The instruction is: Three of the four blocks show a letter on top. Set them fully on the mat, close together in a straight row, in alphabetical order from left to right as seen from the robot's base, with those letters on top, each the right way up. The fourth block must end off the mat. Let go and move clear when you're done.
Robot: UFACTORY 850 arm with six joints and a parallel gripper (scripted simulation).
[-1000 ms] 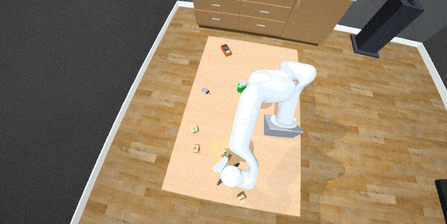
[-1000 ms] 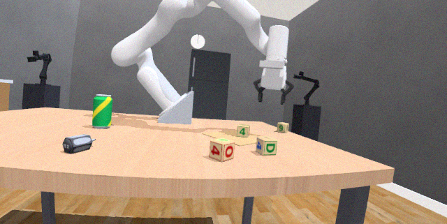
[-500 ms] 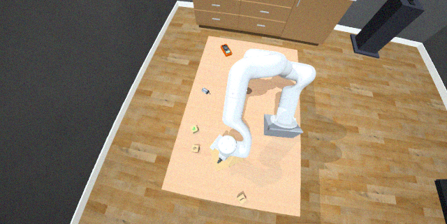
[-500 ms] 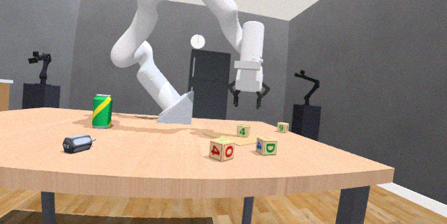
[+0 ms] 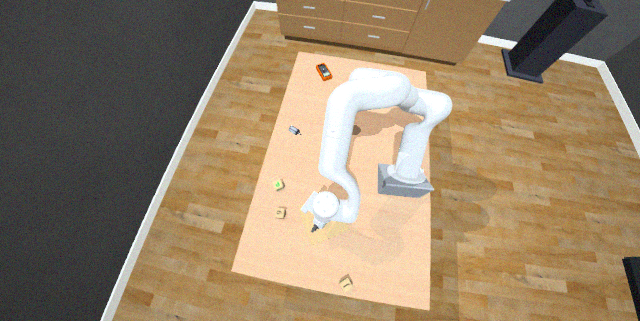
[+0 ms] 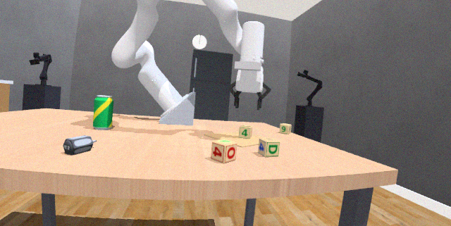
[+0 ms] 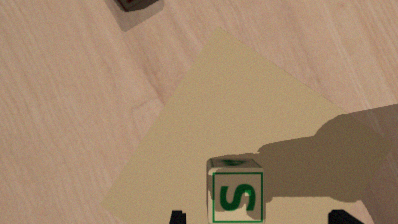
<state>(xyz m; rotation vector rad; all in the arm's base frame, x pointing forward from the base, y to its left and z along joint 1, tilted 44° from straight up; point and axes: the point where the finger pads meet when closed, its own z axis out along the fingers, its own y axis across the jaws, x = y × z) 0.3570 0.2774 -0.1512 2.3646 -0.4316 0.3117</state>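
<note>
Right now my hand is 120 mm above the tan mat and 20 mm to the left of it. The rest, counted from my hand: grey device (450 mm to the right, 260 mm ahead, 110 mm below); yellow can (530 mm to the right, 60 mm below, 20 mm behind).
</note>
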